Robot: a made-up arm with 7 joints. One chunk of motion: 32 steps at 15 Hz.
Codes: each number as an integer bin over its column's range. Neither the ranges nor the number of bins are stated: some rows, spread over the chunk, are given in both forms.
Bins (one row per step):
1: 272 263 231 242 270 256 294
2: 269 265 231 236 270 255 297
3: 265 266 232 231 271 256 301
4: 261 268 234 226 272 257 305
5: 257 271 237 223 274 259 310
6: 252 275 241 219 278 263 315
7: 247 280 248 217 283 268 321
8: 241 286 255 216 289 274 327
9: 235 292 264 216 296 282 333
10: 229 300 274 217 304 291 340
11: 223 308 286 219 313 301 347
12: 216 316 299 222 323 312 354
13: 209 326 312 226 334 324 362
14: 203 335 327 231 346 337 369
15: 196 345 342 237 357 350 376
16: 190 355 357 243 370 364 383
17: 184 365 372 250 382 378 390
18: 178 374 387 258 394 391 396
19: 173 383 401 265 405 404 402
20: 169 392 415 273 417 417 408
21: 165 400 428 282 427 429 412
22: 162 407 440 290 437 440 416
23: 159 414 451 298 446 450 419
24: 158 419 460 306 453 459 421
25: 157 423 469 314 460 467 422
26: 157 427 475 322 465 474 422
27: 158 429 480 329 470 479 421
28: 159 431 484 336 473 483 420
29: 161 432 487 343 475 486 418
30: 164 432 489 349 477 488 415
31: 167 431 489 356 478 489 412
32: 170 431 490 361 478 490 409
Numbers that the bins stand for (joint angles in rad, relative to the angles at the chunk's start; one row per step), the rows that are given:
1: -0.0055 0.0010 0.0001 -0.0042 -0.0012 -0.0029 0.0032
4: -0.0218 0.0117 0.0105 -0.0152 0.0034 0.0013 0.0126
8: -0.0516 0.0501 0.0833 -0.0221 0.0430 0.0721 0.0316
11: -0.0783 0.0970 0.1906 -0.0200 0.0989 0.1847 0.0488
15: -0.1185 0.1759 0.3846 -0.0077 0.2014 0.3889 0.0738
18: -0.1453 0.2378 0.5405 0.0067 0.2875 0.5598 0.0910
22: -0.1691 0.3082 0.7241 0.0286 0.3877 0.7641 0.1082
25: -0.1765 0.3423 0.8245 0.0451 0.4412 0.8766 0.1134
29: -0.1705 0.3615 0.8869 0.0649 0.4762 0.9558 0.1099
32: -0.1572 0.3594 0.8973 0.0773 0.4832 0.9725 0.1022
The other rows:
2: -0.0099 0.0053 0.0001 -0.0084 -0.0012 -0.0071 0.0057
3: -0.0159 0.0074 0.0036 -0.0118 0.0011 -0.0029 0.0092
5: -0.0278 0.0181 0.0209 -0.0173 0.0081 0.0096 0.0169
6: -0.0352 0.0266 0.0348 -0.0200 0.0174 0.0263 0.0212
7: -0.0426 0.0373 0.0590 -0.0214 0.0290 0.0471 0.0264
9: -0.0605 0.0629 0.1144 -0.0221 0.0593 0.1055 0.0367
10: -0.0694 0.0799 0.1491 -0.0214 0.0779 0.1430 0.0428
12: -0.0887 0.1141 0.2357 -0.0179 0.1222 0.2305 0.0548
13: -0.0992 0.1354 0.2807 -0.0152 0.1478 0.2805 0.0617
14: -0.1081 0.1546 0.3327 -0.0118 0.1758 0.3347 0.0677
16: -0.1274 0.1972 0.4366 -0.0036 0.2316 0.4473 0.0798
17: -0.1363 0.2186 0.4885 0.0012 0.2596 0.5056 0.0858
19: -0.1527 0.2570 0.5890 0.0115 0.3132 0.6140 0.0961
20: -0.1586 0.2762 0.6375 0.0170 0.3411 0.6682 0.1013
21: -0.1646 0.2932 0.6825 0.0232 0.3644 0.7182 0.1048
23: -0.1735 0.3231 0.7622 0.0341 0.4086 0.8057 0.1108
24: -0.1750 0.3338 0.7933 0.0396 0.4249 0.8432 0.1125
26: -0.1765 0.3508 0.8453 0.0505 0.4529 0.9058 0.1134
27: -0.1750 0.3551 0.8626 0.0553 0.4645 0.9266 0.1125
28: -0.1735 0.3594 0.8765 0.0601 0.4715 0.9433 0.1116
30: -0.1661 0.3615 0.8938 0.0690 0.4808 0.9641 0.1073
31: -0.1616 0.3594 0.8938 0.0738 0.4832 0.9683 0.1048

